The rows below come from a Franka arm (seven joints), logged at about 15 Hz.
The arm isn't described. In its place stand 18 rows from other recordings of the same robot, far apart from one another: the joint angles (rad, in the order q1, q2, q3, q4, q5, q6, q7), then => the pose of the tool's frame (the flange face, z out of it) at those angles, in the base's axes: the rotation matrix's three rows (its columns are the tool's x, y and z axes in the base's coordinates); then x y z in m.
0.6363 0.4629 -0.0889 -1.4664 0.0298 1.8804 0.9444 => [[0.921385, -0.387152, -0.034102], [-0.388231, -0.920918, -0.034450], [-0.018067, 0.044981, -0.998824]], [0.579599, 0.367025, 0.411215]
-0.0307 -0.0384 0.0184 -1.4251 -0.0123 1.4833 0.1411 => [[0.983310, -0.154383, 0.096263], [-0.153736, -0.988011, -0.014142], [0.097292, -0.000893, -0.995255]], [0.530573, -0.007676, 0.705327]
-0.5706 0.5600 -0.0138 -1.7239 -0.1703 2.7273 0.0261 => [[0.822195, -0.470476, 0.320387], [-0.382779, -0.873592, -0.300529], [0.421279, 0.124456, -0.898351]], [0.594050, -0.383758, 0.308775]
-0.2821 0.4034 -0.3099 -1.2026 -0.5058 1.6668 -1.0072 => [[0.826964, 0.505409, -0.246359], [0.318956, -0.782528, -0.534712], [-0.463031, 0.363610, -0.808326]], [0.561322, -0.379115, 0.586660]
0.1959 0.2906 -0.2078 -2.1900 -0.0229 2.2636 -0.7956 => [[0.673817, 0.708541, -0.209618], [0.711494, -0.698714, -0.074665], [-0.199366, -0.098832, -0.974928]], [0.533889, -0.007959, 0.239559]
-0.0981 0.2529 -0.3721 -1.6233 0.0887 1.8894 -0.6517 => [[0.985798, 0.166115, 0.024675], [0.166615, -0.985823, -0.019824], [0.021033, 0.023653, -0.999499]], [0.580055, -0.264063, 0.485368]
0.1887 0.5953 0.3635 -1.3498 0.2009 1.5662 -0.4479 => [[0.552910, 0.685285, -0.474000], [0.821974, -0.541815, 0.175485], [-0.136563, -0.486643, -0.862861]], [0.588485, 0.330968, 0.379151]
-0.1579 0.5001 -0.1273 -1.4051 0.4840 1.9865 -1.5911 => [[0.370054, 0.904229, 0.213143], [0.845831, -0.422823, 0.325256], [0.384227, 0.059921, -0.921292]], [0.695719, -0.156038, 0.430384]
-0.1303 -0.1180 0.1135 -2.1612 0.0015 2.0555 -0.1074 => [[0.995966, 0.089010, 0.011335], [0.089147, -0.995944, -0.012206], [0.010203, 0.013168, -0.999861]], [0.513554, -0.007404, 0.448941]
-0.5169 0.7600 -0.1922 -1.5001 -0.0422 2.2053 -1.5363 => [[0.608596, 0.781652, -0.136495], [0.776011, -0.622222, -0.103183], [-0.165584, -0.043125, -0.985252]], [0.551730, -0.446226, 0.220767]
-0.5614 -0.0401 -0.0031 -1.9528 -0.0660 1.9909 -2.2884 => [[-0.175054, 0.983957, 0.034414], [0.979715, 0.177549, -0.092921], [-0.097540, 0.017450, -0.995079]], [0.466987, -0.300561, 0.501358]
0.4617 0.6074 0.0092 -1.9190 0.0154 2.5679 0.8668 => [[0.916707, -0.398361, 0.030916], [-0.399238, -0.916325, 0.030928], [0.016009, -0.040695, -0.999043]], [0.561146, 0.285167, 0.176162]
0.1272 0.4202 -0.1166 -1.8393 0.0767 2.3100 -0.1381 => [[0.992479, 0.109769, 0.054181], [0.109366, -0.993947, 0.010372], [0.054991, -0.004369, -0.998477]], [0.646391, 0.013628, 0.306723]
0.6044 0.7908 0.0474 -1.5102 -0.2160 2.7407 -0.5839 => [[0.120275, 0.917537, 0.379025], [0.953101, -0.213536, 0.214479], [0.277728, 0.335452, -0.900188]], [0.594476, 0.454808, 0.242627]
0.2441 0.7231 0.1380 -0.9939 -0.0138 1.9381 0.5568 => [[0.962876, -0.196909, 0.184655], [-0.225263, -0.963042, 0.147672], [0.148753, -0.183785, -0.971646]], [0.729644, 0.251315, 0.458964]
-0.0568 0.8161 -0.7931 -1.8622 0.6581 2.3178 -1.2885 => [[0.989461, 0.107422, -0.097090], [0.105519, -0.994114, -0.024544], [-0.099155, 0.014041, -0.994973]], [0.438312, -0.445972, 0.178050]
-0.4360 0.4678 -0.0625 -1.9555 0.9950 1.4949 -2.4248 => [[0.108476, 0.994010, -0.013343], [0.323498, -0.022605, 0.945959], [0.939990, -0.106930, -0.324012]], [0.517003, -0.172013, 0.240215]
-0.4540 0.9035 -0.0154 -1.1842 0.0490 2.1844 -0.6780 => [[0.977544, 0.185832, 0.099371], [0.188526, -0.981897, -0.018353], [0.094162, 0.036675, -0.994881]], [0.690724, -0.344398, 0.247774]
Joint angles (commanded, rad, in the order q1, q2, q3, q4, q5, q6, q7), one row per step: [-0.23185 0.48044 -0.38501 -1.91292 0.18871 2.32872 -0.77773]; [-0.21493 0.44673 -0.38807 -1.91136 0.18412 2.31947 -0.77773]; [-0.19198 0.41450 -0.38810 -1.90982 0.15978 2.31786 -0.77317]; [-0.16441 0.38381 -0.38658 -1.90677 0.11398 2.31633 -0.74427]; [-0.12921 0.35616 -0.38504 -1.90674 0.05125 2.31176 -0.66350]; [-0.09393 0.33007 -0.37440 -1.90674 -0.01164 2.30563 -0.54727]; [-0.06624 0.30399 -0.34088 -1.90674 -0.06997 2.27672 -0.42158]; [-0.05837 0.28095 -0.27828 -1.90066 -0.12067 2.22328 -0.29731]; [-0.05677 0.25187 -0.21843 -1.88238 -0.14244 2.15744 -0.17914]
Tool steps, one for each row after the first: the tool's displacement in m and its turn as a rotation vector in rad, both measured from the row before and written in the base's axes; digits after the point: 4 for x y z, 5 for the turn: [0.0067 0.0072 0.0199 -0.00612 -0.02458 0.01729]; [0.0092 0.0114 0.0194 -0.02019 -0.02003 0.03480]; [0.0104 0.0146 0.0191 -0.03278 -0.01187 0.03003]; [0.0104 0.0193 0.0158 -0.03947 -0.00300 -0.00495]; [0.0116 0.0245 0.0141 -0.03604 -0.00974 -0.03244]; [0.0114 0.0335 0.0107 -0.01914 0.00175 -0.03420]; [0.0099 0.0383 0.0085 -0.00671 0.01563 -0.03381]; [0.0070 0.0335 0.0177 0.00502 0.00101 -0.05534]
